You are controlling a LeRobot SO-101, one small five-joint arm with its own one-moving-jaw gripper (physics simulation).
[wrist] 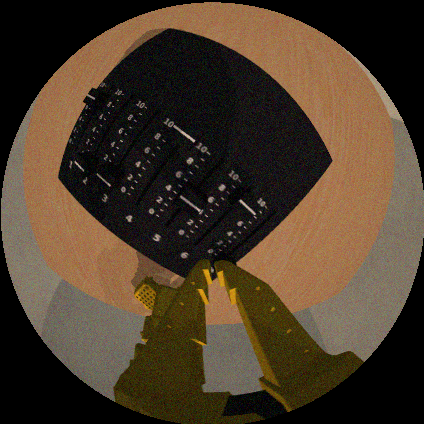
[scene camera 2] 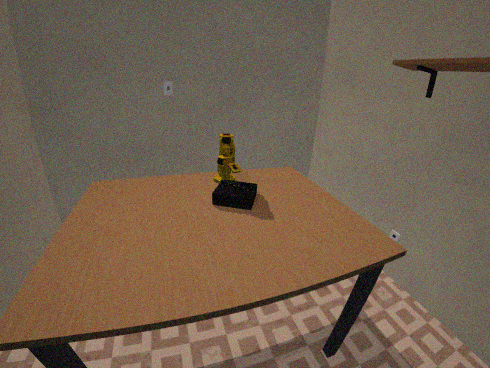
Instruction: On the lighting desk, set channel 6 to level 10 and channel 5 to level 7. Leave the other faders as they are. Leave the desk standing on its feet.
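Frame: origin at the arm's base, x back, y right, z up, level; centimetres.
Where they show: end effector, tool point: [wrist: 209, 267] [scene camera 2: 227, 177]; arm's base, origin of the base link: [wrist: 167, 288].
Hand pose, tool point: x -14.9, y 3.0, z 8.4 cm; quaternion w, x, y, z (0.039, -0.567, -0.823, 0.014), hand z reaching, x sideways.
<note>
Things, the pixels of their top centre, and the offset from my tool point. Level surfaces: height alone.
- black lighting desk, middle of its top: [wrist: 168, 143] [scene camera 2: 236, 185] dx -4.7, dy -2.6, dz -1.6 cm
- channel 5 fader, middle of its top: [wrist: 189, 203] dx -2.3, dy -1.3, dz -1.6 cm
- channel 6 fader, middle of its top: [wrist: 247, 207] dx -2.5, dy +1.4, dz -1.6 cm
- channel 4 fader, middle of its top: [wrist: 183, 133] dx -5.3, dy -2.1, dz -1.6 cm
- wooden table, its level: dz -8.4 cm
The black lighting desk [scene camera 2: 235, 195] [wrist: 280, 125] sits flat on the table; its feet are hidden. In the wrist view, the channel 5 fader [wrist: 191, 204] is below mid-scale, around 3 to 4. The channel 6 fader [wrist: 247, 207] is high on its scale, around 8. The channel 4 fader [wrist: 184, 133] is near 10. Faders 2 and 3 are near 0, and fader 1 is high. The channel 7 fader is partly hidden behind the jaw tips. My gripper [wrist: 213, 266] [scene camera 2: 237, 168] is shut and empty, its tips at the desk's near edge, below the number 6 label; contact cannot be told.
The wooden table [scene camera 2: 175, 260] extends around the desk. The yellow arm [scene camera 2: 226, 150] stands behind the desk in the scene view, near the table's back edge. A wall shelf [scene camera 2: 450, 64] is high at the right, away from the arm.
</note>
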